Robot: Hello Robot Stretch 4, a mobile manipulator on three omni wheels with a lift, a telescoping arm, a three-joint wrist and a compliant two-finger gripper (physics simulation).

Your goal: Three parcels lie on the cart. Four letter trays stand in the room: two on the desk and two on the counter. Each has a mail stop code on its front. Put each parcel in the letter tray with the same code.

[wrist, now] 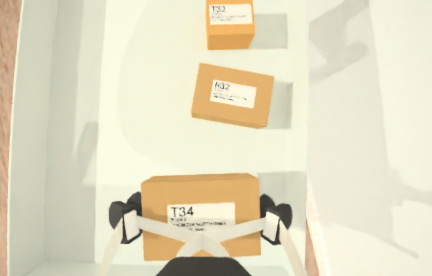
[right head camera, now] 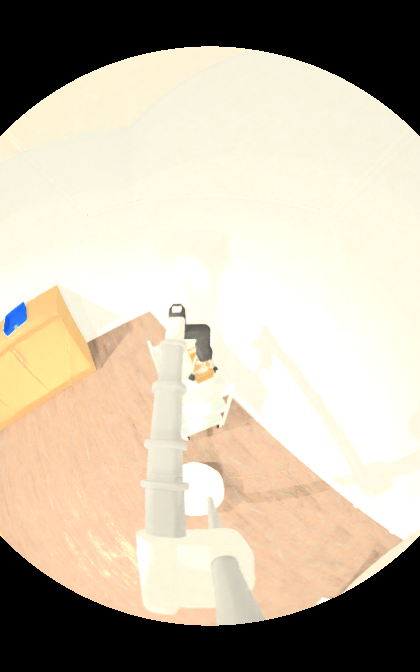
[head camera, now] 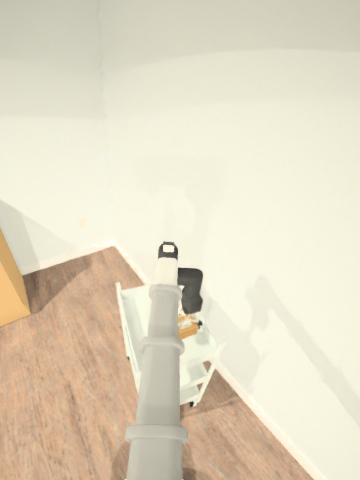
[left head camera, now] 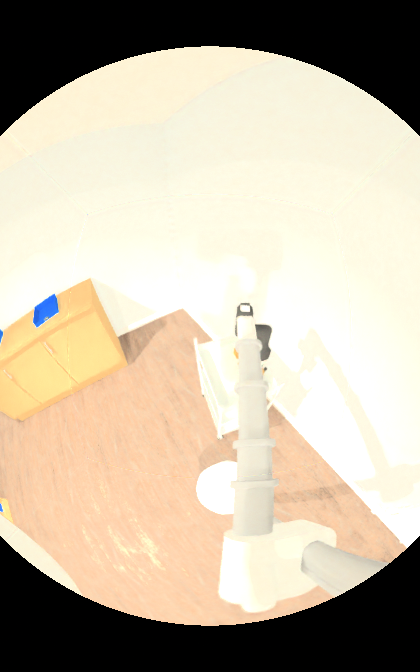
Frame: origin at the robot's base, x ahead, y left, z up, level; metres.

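Where they show: gripper, fingertip midpoint: (wrist: 201, 209) (head camera: 184, 331).
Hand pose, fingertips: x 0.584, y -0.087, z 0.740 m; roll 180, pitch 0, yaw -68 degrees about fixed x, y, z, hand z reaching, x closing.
Observation:
Each offset is from my fingertips to the top centre of the thing.
My gripper (wrist: 201, 209) (right head camera: 204, 372) is shut on the T34 parcel @(dz +0.046, dx +0.003, dy +0.001 m) (wrist: 200, 192) (right head camera: 205, 378) (head camera: 188, 331), an orange-brown box with a white label, one finger on each side. It holds the box raised above the white cart (wrist: 150, 100) (head camera: 192, 352). In the wrist view, the R32 parcel @(dz -0.055, dx +0.125, dy +0.013 m) (wrist: 232, 95) lies slightly turned on the cart, and the T32 parcel @(dz -0.055, dx +0.214, dy +0.054 m) (wrist: 230, 41) lies beyond it, cut by the top edge. A blue letter tray (left head camera: 46, 311) (right head camera: 15, 318) stands on a wooden cabinet; part of another blue tray (left head camera: 1, 336) shows at the left edge. Their codes are not legible.
The wooden cabinet (left head camera: 70, 350) (right head camera: 55, 345) stands left of the cart. A white wall (head camera: 280, 200) runs close along the cart's right side. A round white shape (left head camera: 217, 487) (right head camera: 204, 489) is on the near side of the cart. A small blue patch (left head camera: 1, 508) shows at the lower left.

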